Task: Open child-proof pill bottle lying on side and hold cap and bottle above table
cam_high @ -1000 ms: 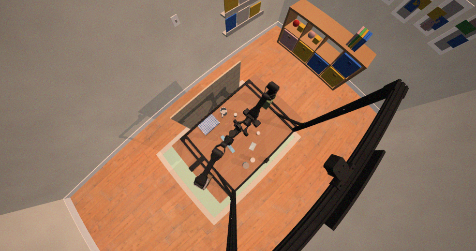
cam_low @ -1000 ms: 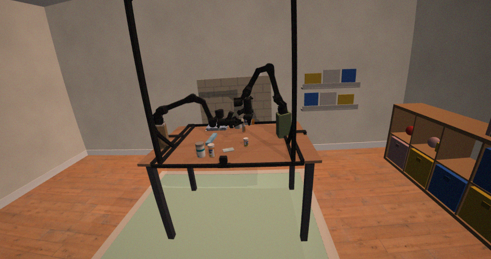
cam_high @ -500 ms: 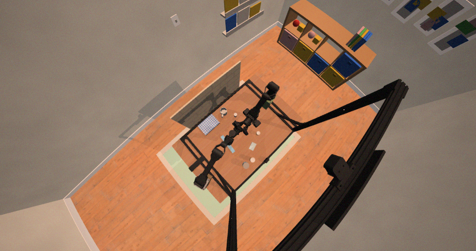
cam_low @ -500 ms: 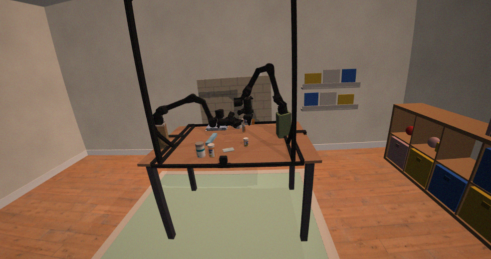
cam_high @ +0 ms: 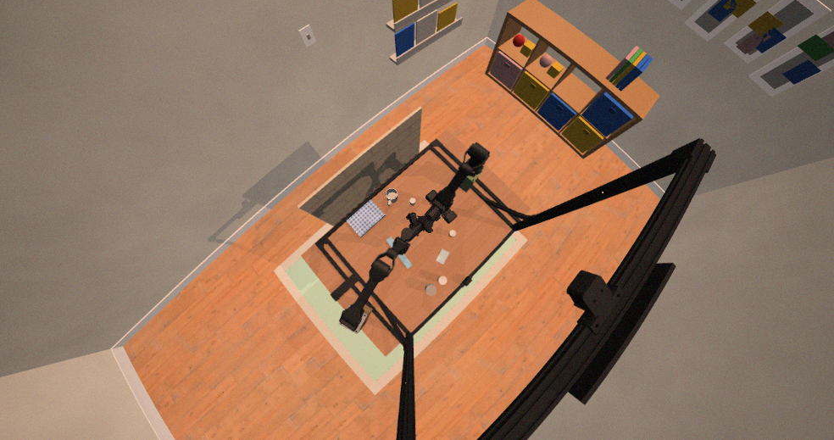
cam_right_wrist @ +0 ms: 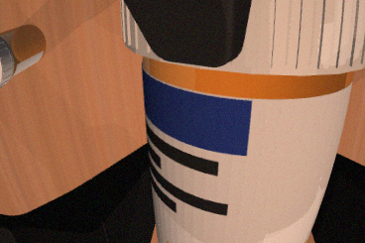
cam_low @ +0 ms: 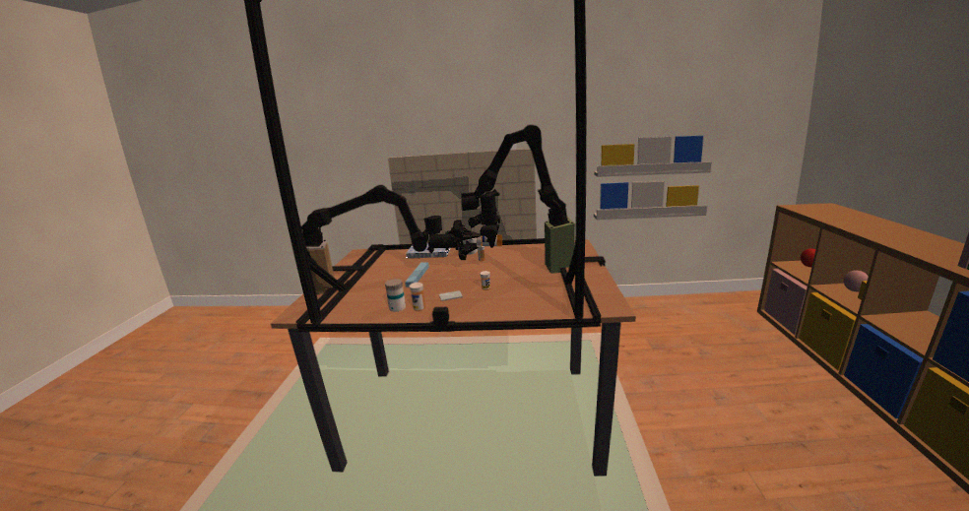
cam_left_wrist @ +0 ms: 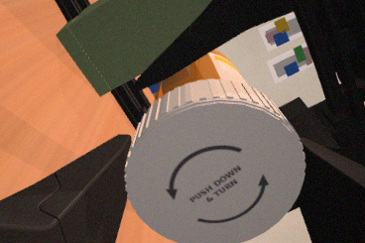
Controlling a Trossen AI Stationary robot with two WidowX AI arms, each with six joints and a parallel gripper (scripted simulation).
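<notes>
My left gripper is now 1 cm past the ribbed white cap and 2 cm to the left of it. Round my left hand: orange pill bottle: 2 cm behind, 6 cm to the right; then light blue bar: 2 cm ahead, 24 cm to the left, 13 cm below.
Now: the orange pill bottle 10 mm to the left of my right hand and 10 mm below it. Round my right hand: ribbed white cap 10 mm ahead, 50 mm to the left, 10 mm below; then light blue bar 30 mm ahead, 310 mm to the left, 140 mm below.
</notes>
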